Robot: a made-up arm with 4 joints.
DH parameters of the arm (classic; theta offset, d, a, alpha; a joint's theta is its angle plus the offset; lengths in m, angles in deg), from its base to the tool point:
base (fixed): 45 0 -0.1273 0
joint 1: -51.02 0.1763 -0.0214 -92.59
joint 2: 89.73 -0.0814 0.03 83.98
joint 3: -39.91 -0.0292 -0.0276 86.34
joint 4: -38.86 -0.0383 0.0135 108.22
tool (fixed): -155.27 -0.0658 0 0
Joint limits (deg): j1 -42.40..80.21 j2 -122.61..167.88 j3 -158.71..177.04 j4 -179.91..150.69
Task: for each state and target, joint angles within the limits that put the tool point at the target. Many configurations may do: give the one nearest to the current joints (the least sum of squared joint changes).
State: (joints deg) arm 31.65 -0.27 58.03 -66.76
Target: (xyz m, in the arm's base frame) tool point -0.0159 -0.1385 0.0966
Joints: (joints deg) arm 80.21 -33.55 22.70 -57.19
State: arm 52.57 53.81 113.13 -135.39
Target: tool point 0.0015 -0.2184 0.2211
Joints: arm 80.21 21.60 97.23 -149.06
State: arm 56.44 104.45 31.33 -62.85
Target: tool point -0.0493 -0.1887 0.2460
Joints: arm 72.45 101.94 24.63 -60.40
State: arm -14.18 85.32 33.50 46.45
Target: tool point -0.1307 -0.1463 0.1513
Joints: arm 5.57 98.70 36.42 41.28
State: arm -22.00 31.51 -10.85 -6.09
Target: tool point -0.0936 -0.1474 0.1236
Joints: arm 11.24 19.85 -39.80 44.33
